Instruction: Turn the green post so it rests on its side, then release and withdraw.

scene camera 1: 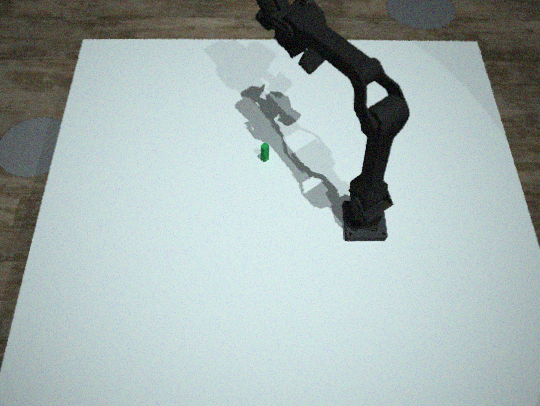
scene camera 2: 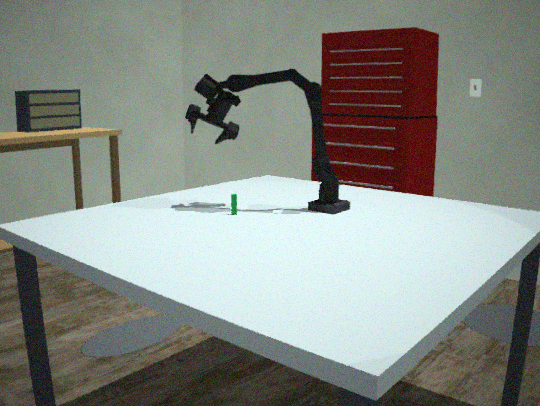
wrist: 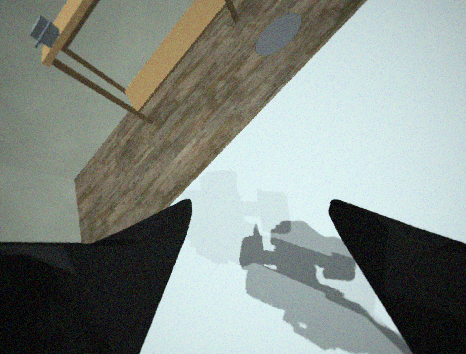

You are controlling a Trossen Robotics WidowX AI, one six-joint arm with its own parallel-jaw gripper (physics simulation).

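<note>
The green post [scene camera 1: 265, 152] [scene camera 2: 234, 204] stands upright on the white table [scene camera 1: 200, 300] [scene camera 2: 300, 260] [wrist: 400, 125], left of the arm's base. It does not show in the wrist view. My gripper [scene camera 2: 204, 138] [wrist: 259, 205] is open and empty, its two black fingers wide apart. It hangs high above the table, well above the post and apart from it. In scene camera 1 the fingertips are not seen; the far end of the arm is at the top edge of the view.
The arm's base [scene camera 1: 365, 231] [scene camera 2: 329, 206] stands on the table, right of the post. The arm's shadow falls on the table beside the post. Behind the table are a red drawer cabinet [scene camera 2: 375, 90] and a wooden bench [scene camera 2: 95, 132] with a small drawer box [scene camera 2: 54, 110].
</note>
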